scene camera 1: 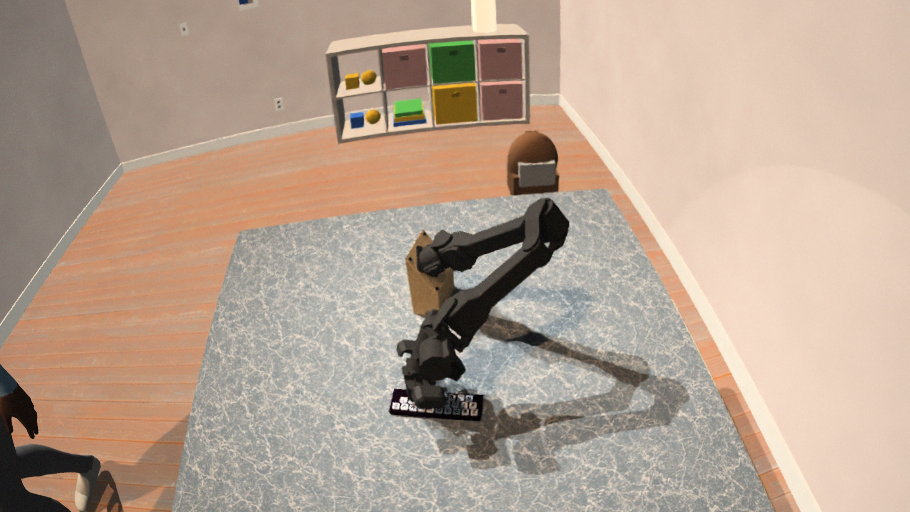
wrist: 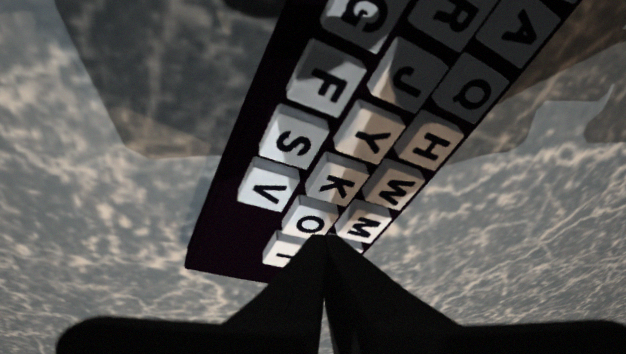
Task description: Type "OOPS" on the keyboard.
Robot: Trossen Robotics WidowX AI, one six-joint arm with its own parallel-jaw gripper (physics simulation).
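Pixels of known places: gripper, between the fingertips: [scene camera 1: 411, 400] [wrist: 323, 247]; arm's base, origin of its link: [scene camera 1: 426, 261].
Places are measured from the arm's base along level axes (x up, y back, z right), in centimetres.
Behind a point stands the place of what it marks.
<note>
The black keyboard [scene camera 1: 469, 415] {y -37.0, x -12.5, z -7.3 cm} [wrist: 227, 225] {y -29.7, x -12.5, z 5.9 cm} with white letter keys lies flat on the grey marbled surface. My gripper [scene camera 1: 425, 403] {y -32.7, x -11.2, z 5.0 cm} [wrist: 323, 247] {y -32.7, x -11.2, z 5.0 cm} is shut and empty, its tips pointing down over the keyboard's left part in the scene view. In the wrist view the tips are at the near edge of the O key [wrist: 309, 223] {y -32.3, x -12.0, z 4.8 cm}, beside the M key [wrist: 364, 227] {y -34.3, x -12.0, z 4.6 cm}; whether they touch a key I cannot tell. The fingers partly cover the T key [wrist: 280, 254] {y -31.7, x -12.0, z 6.6 cm}. The S key [wrist: 294, 143] {y -30.9, x -12.0, z 1.7 cm} lies farther up, past the K key [wrist: 336, 186] {y -32.6, x -12.0, z 3.0 cm}. The P key does not show in the wrist view.
A brown wooden block [scene camera 1: 427, 289] {y -5.1, x -4.2, z 0.2 cm} stands behind the keyboard, beside the arm's base. A brown backpack [scene camera 1: 532, 152] and a shelf unit [scene camera 1: 427, 38] with coloured bins stand at the back. Part of a person [scene camera 1: 19, 407] shows at the left edge. The arm's shadow falls across the keyboard.
</note>
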